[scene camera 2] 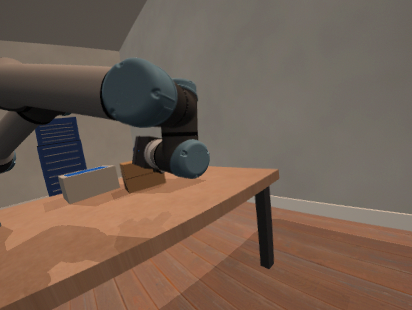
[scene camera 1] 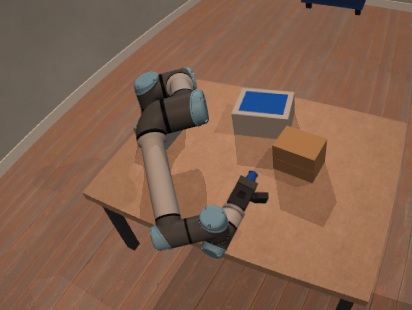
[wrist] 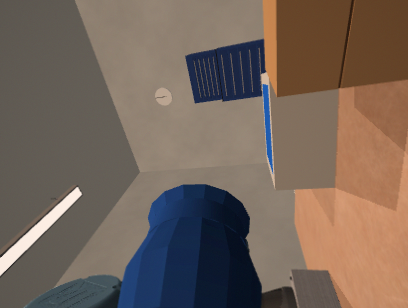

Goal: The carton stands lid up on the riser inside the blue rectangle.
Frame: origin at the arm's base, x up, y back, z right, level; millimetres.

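Seen in the pictures: hand at its tool point: (scene camera 1: 253, 173) (wrist: 197, 225).
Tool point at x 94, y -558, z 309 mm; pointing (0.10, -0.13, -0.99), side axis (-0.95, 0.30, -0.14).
A point is followed by its place in that frame.
The brown carton (scene camera 1: 299, 152) {y -683, x 40, z 123 mm} (scene camera 2: 145, 181) {y -651, x -57, z 128 mm} (wrist: 320, 45) {y -617, x -2, z 120 mm} stands on the table, beside and apart from the riser. A seam line runs around its sides; which face is the lid I cannot tell. The pale grey riser (scene camera 1: 257, 125) {y -461, x -23, z -64 mm} (scene camera 2: 92, 186) {y -463, x -42, z -63 mm} (wrist: 306, 145) {y -446, x -35, z -63 mm} bears the blue rectangle (scene camera 1: 263, 103) {y -468, x 30, z -155 mm} (scene camera 2: 86, 171) {y -469, x 27, z -158 mm} (wrist: 268, 125) {y -478, x 30, z -132 mm} on its top, with nothing on it. My gripper, a blue suction cup (scene camera 1: 252, 176) (wrist: 199, 210), is open and holds nothing. It points sideways, low over the table, left of the carton and apart from it. In scene camera 2 the cup is hidden behind the arm.
The wooden table (scene camera 1: 300, 250) {y -763, x -90, z 458 mm} (scene camera 2: 210, 200) {y -653, x -90, z 510 mm} bears the carton and riser. The arm (scene camera 1: 160, 175) {y -350, x 258, z 514 mm} (scene camera 2: 60, 90) {y -329, x 201, z 566 mm} reaches along the table's left and near side, its wrist by the near edge. A blue cabinet (scene camera 2: 62, 155) (wrist: 240, 72) stands beyond the table near the wall.
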